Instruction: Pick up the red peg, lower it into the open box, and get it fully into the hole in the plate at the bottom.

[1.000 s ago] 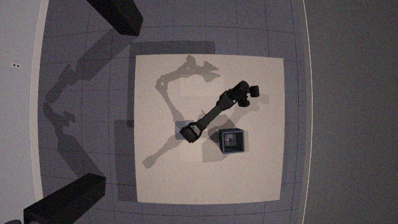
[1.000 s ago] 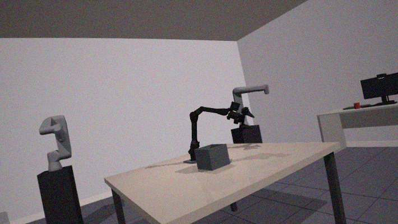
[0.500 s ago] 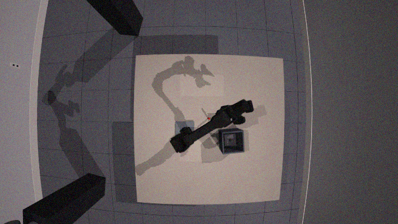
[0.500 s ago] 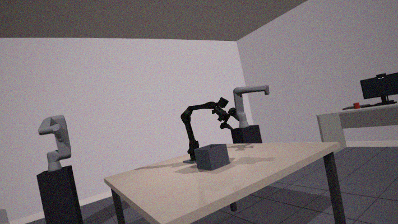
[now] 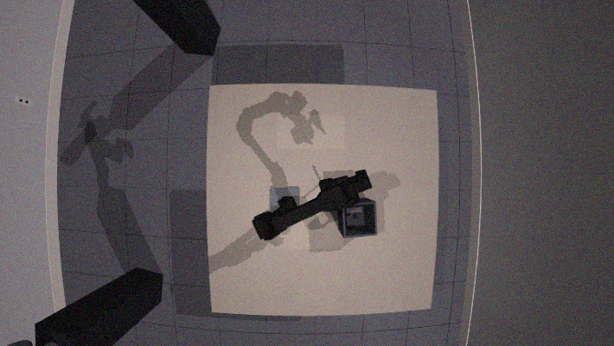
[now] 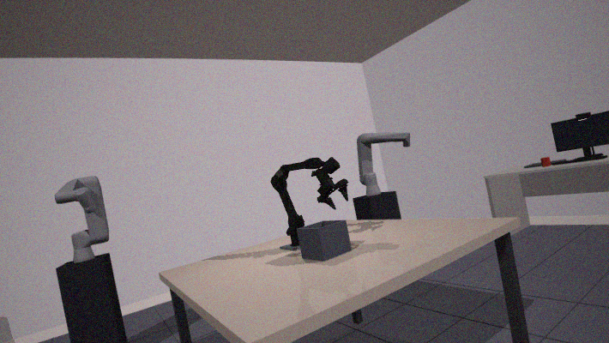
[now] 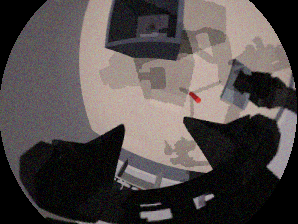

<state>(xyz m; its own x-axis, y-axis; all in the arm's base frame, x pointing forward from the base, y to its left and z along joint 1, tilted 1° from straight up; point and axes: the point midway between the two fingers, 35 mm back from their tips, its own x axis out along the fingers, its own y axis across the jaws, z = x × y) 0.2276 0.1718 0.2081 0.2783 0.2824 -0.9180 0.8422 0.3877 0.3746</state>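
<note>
Right now my gripper tip is 150 mm above the red peg, 80 mm past it and 40 mm to the left of it.
</note>
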